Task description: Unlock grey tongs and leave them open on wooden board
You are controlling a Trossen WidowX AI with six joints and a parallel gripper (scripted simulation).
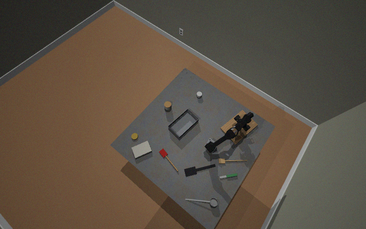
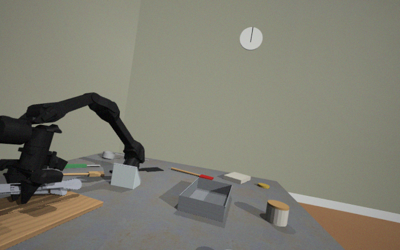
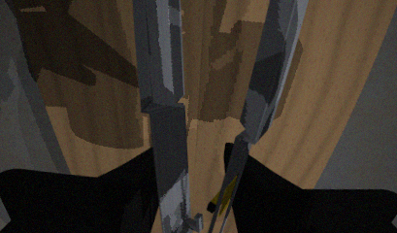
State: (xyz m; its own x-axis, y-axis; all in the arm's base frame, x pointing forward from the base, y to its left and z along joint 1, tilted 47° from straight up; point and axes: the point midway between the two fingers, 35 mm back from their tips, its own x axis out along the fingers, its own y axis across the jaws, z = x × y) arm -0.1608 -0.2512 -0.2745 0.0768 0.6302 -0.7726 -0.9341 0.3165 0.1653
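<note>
Right now the yellow lock piece is 40 mm above my gripper tip, 10 mm to the left of it and 10 mm ahead of it. From my gripper tip the other things lie so: roasting tin 540 mm ahead, 320 mm to the left, 20 mm below; then wooden board 40 mm below; then black spatula 660 mm to the left, 160 mm ahead, 40 mm below.
</note>
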